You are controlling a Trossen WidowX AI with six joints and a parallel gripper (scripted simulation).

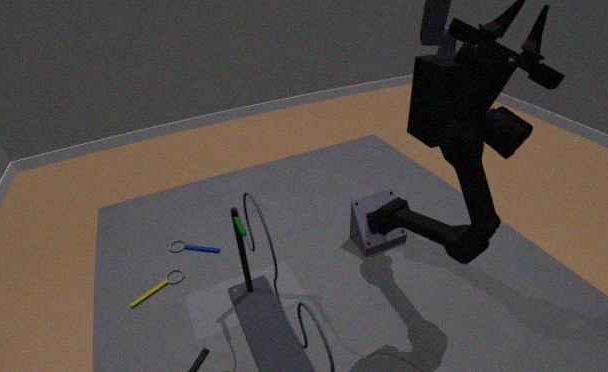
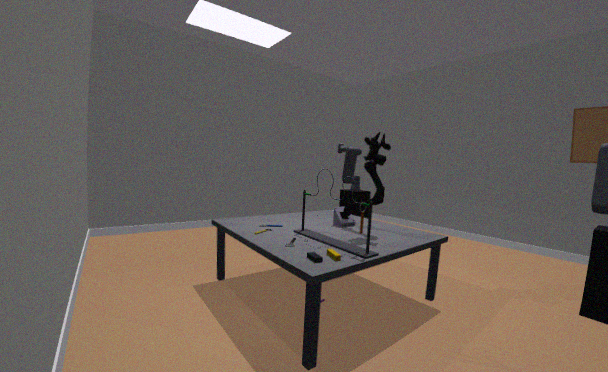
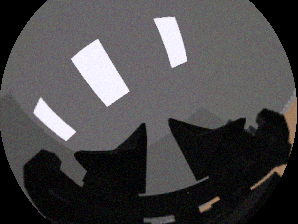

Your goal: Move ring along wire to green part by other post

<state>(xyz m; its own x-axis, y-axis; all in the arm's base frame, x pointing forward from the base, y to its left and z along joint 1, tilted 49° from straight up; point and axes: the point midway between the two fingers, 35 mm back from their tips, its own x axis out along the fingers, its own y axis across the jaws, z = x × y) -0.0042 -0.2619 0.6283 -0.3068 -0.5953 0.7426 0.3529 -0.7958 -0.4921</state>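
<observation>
Now: the orange-handled ring 510 mm below my gripper tip, 420 mm ahead of it and 260 mm to the left of it. Round my gripper tip: black block 710 mm below, 710 mm ahead, 230 mm to the left; blue-handled ring 720 mm below, 600 mm ahead, 520 mm to the right; yellow block 710 mm below, 600 mm ahead, 250 mm to the left.
</observation>
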